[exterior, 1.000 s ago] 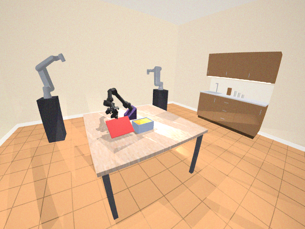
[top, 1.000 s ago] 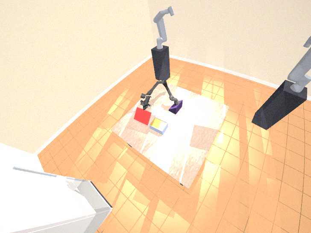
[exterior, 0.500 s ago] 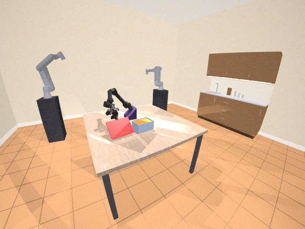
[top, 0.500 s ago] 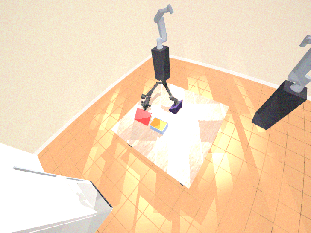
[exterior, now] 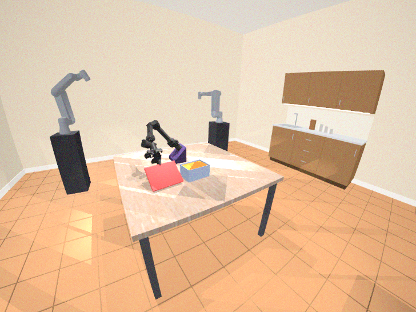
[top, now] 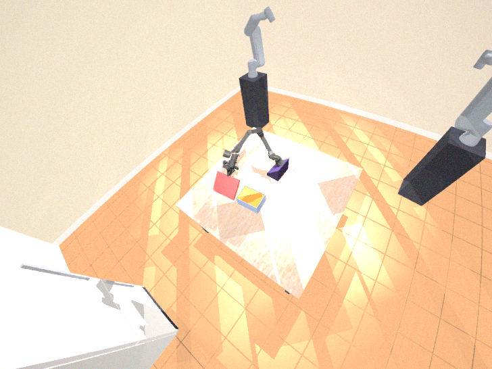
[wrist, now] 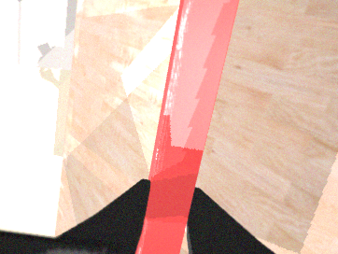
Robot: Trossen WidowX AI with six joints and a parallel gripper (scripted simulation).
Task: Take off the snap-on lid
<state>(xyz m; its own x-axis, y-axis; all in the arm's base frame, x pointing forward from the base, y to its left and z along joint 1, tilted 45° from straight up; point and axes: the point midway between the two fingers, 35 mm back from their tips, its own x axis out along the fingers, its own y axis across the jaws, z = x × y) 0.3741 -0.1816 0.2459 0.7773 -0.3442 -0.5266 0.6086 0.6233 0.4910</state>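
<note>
Now: the red lid 60 mm ahead of my gripper tip, 10 mm to the left of it and 50 mm below it. From my gripper tip the other things lie so: pale blue storage box 20 mm ahead, 280 mm to the left, 80 mm below.
</note>
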